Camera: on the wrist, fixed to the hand. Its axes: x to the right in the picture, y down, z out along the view.
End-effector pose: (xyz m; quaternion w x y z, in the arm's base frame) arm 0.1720 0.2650 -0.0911 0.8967 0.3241 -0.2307 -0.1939
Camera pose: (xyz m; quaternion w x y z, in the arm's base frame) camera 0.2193 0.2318 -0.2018 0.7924 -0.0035 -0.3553 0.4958
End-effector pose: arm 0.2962 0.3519 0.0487 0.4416 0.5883 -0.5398 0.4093
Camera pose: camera 0.3860 0.4296 0.0875 0.0729 -0.0203 -0.8162 0.5728
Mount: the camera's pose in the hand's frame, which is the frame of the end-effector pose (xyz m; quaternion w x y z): 0.0233 -0.0886 -0.0849 0.6953 -0.0767 0.0242 0.7142
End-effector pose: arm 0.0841 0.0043 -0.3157 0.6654 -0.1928 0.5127 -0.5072
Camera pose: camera -0.0337 -0.0301 -0.2922 0.7977 0.1934 0.5492 0.1572
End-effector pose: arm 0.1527 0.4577 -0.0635 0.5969 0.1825 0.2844 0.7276
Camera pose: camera 0.1639 0.4748 -0.1867 0.0975 -0.2666 -0.0260 -0.9585
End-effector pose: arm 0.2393 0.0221 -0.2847 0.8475 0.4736 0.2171 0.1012
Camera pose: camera 0.2175 0.0483 -0.4049 0.5481 0.4169 -0.1746 0.7038
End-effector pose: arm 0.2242 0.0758 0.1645 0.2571 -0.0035 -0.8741 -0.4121
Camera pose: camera 0.2226 -0.0488 0.1562 0.4940 -0.6365 -0.5674 -0.1700
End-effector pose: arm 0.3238 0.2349 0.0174 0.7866 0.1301 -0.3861 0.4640
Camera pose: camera 0.4450 0.2499 -0.0087 0.2349 -0.2569 -0.3779 0.8579
